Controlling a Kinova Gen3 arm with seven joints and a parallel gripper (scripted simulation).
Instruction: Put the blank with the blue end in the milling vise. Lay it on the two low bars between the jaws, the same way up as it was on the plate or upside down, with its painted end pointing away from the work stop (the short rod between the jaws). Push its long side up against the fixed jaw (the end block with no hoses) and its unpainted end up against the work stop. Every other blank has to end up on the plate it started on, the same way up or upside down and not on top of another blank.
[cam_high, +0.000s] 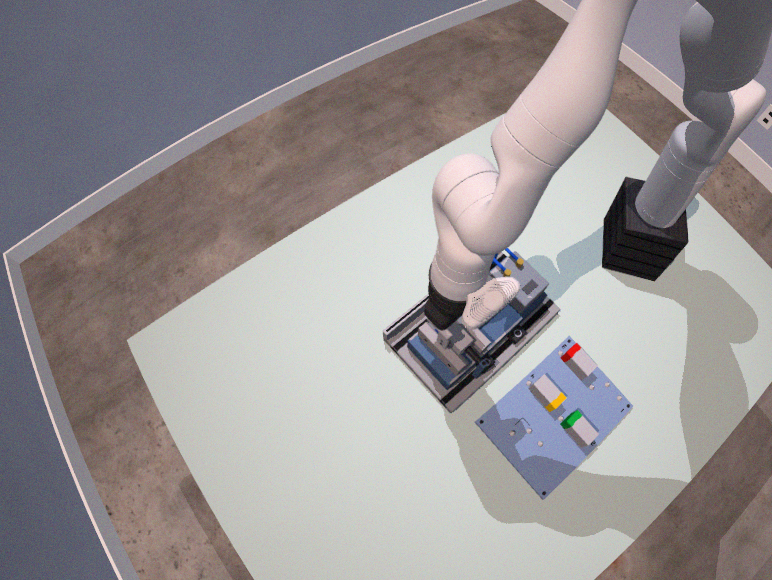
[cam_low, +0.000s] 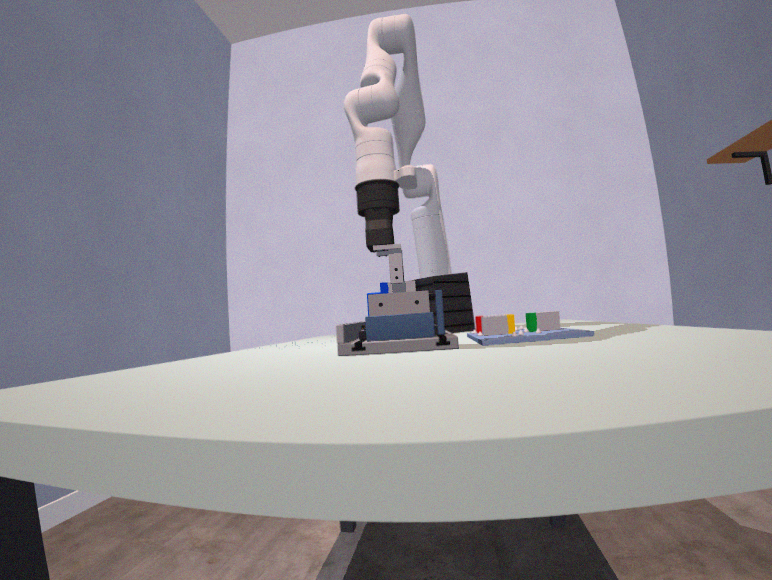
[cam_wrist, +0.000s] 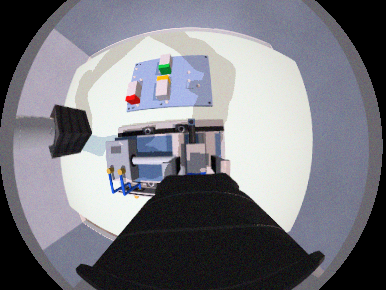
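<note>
The blank with blue end is 3 cm below my hand. The rest, counted from my hand: vise: 7 cm behind, 1 cm to the left, 9 cm below; then blank with yellow end: 5 cm behind, 19 cm to the left, 10 cm below; then fixed jaw: 3 cm ahead, 5 cm below.
</note>
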